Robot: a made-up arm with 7 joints. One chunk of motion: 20 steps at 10 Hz.
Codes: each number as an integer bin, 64 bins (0 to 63) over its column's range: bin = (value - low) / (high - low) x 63, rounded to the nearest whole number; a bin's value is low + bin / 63 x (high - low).
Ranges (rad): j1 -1.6..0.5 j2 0..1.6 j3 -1.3..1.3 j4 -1.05..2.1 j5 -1.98..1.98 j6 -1.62..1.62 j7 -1.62..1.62
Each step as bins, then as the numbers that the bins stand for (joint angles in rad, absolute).
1 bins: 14 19 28 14 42 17 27
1 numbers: -1.1333 0.4825 -0.1444 -0.3500 0.6600 -0.7457 -0.2314
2 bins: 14 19 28 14 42 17 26
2 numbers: -1.1333 0.4825 -0.1444 -0.3500 0.6600 -0.7457 -0.2829
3 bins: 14 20 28 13 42 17 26
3 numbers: -1.1333 0.5079 -0.1444 -0.4000 0.6600 -0.7457 -0.2829
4 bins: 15 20 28 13 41 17 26
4 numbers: -1.1000 0.5079 -0.1444 -0.4000 0.5971 -0.7457 -0.2829
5 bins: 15 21 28 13 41 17 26
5 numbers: -1.1000 0.5333 -0.1444 -0.4000 0.5971 -0.7457 -0.2829
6 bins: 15 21 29 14 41 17 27
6 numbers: -1.1000 0.5333 -0.1032 -0.3500 0.5971 -0.7457 -0.2314
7 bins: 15 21 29 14 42 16 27
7 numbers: -1.1000 0.5333 -0.1032 -0.3500 0.6600 -0.7971 -0.2314
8 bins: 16 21 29 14 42 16 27
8 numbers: -1.0667 0.5333 -0.1032 -0.3500 0.6600 -0.7971 -0.2314
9 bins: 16 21 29 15 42 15 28
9 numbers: -1.0667 0.5333 -0.1032 -0.3000 0.6600 -0.8486 -0.1800
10 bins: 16 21 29 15 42 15 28
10 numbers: -1.0667 0.5333 -0.1032 -0.3000 0.6600 -0.8486 -0.1800
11 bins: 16 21 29 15 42 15 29
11 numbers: -1.0667 0.5333 -0.1032 -0.3000 0.6600 -0.8486 -0.1286
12 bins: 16 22 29 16 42 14 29
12 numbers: -1.0667 0.5587 -0.1032 -0.2500 0.6600 -0.9000 -0.1286
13 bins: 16 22 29 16 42 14 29
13 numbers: -1.0667 0.5587 -0.1032 -0.2500 0.6600 -0.9000 -0.1286
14 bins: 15 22 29 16 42 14 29
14 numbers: -1.1000 0.5587 -0.1032 -0.2500 0.6600 -0.9000 -0.1286
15 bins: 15 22 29 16 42 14 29
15 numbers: -1.1000 0.5587 -0.1032 -0.2500 0.6600 -0.9000 -0.1286
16 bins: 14 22 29 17 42 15 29
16 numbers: -1.1333 0.5587 -0.1032 -0.2000 0.6600 -0.8486 -0.1286
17 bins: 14 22 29 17 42 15 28
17 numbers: -1.1333 0.5587 -0.1032 -0.2000 0.6600 -0.8486 -0.1800
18 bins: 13 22 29 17 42 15 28
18 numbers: -1.1667 0.5587 -0.1032 -0.2000 0.6600 -0.8486 -0.1800
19 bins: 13 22 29 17 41 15 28
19 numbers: -1.1667 0.5587 -0.1032 -0.2000 0.5971 -0.8486 -0.1800
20 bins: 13 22 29 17 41 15 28
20 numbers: -1.1667 0.5587 -0.1032 -0.2000 0.5971 -0.8486 -0.1800
